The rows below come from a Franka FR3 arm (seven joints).
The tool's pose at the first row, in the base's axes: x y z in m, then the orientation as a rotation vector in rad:
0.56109 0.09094 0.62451 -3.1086 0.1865 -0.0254
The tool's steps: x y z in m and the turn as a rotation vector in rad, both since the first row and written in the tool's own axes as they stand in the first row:
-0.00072 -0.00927 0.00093 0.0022 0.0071 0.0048
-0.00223 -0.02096 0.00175 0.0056 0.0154 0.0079
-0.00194 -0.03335 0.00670 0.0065 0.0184 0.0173
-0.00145 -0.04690 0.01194 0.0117 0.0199 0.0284
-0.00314 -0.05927 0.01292 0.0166 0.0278 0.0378
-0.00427 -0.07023 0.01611 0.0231 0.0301 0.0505
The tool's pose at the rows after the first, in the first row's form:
0.56150 0.10025 0.62383 -3.1062 0.1940 -0.0365
0.56141 0.11205 0.62332 -3.1028 0.1987 -0.0496
0.56326 0.12445 0.61873 -3.1010 0.2133 -0.0541
0.56546 0.13797 0.61388 -3.0945 0.2301 -0.0566
0.56528 0.15048 0.61322 -3.0887 0.2444 -0.0690
0.56552 0.16157 0.61033 -3.0805 0.2634 -0.0728

